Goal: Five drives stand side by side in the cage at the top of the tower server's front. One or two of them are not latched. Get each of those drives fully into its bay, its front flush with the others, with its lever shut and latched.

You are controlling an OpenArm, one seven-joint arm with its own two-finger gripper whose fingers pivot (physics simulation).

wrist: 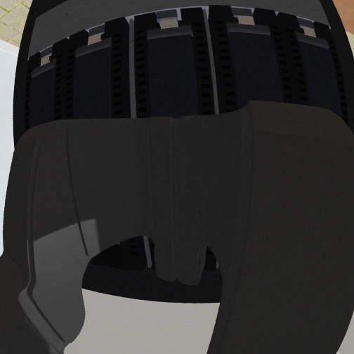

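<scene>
Five drives stand side by side across the upper part of the wrist view: the first (42,95), second (92,80), third (171,75), fourth (256,60) and fifth (317,65). They have dark blue fronts and pale catches at their top ends. Pale upright strips run along both sides of the third drive. My gripper (186,202) is shut, its fingertips together in front of the cage's lower part, near the middle. Its fingers hide the drives' lower halves and the levers, so I cannot tell which levers are latched, nor whether the fingertips touch a drive.
The tower's grey band (105,22) runs above the drives. Its black lower edge (150,290) shows below the cage, between my fingers. A light grey surface (145,322) lies below it. Greenish paving shows at the top left, and a pale surface at the left edge.
</scene>
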